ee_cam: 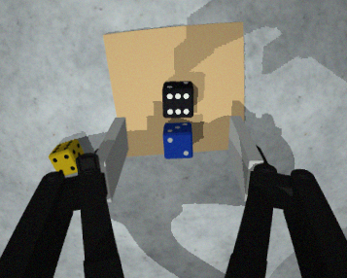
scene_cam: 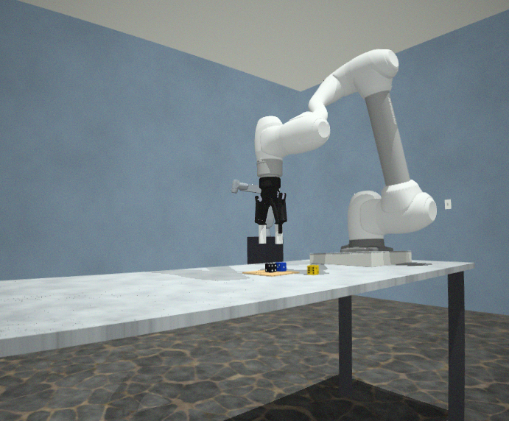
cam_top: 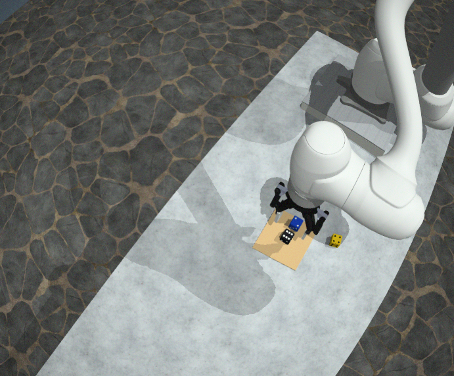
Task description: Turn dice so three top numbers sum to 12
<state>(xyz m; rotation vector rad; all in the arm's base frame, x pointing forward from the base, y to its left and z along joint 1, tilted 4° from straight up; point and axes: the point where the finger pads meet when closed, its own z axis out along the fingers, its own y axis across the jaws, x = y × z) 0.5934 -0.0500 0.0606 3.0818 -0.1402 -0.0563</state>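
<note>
Right now my hand is 60 mm past the yellow die, 140 mm to the right of it and 110 mm above it. From my hand the other things lie so: black die: 110 mm below; then blue die: 50 mm behind, 110 mm below; then tan mat: 130 mm below.
</note>
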